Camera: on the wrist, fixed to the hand. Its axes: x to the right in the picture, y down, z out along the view.
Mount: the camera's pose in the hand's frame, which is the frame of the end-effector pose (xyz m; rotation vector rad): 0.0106 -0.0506 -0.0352 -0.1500 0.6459 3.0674
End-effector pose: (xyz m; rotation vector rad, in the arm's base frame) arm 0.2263 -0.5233 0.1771 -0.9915 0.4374 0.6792
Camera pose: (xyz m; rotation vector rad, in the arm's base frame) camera 0.2680 -0.5694 0.1843 -0.2438 -1.5440 -1.7921
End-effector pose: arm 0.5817 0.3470 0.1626 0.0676 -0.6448 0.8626
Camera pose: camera 0.6410 0.3317 0.1499 1.1101 -0.3260 -2.1685
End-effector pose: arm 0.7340 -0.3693 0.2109 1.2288 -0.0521 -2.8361
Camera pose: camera 0.7508 -0.3198 0.1765 0.3531 -0.6978 0.2139
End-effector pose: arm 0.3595 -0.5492 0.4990 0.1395 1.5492 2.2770
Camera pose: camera 0.3524 -0.5600 0.4378 -0.7507 0.0973 -0.4640
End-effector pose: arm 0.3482 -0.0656 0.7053 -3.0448 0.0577 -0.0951
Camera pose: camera 0.3583 -0.0190 0.7458 -0.0650 -3.0597 0.4908
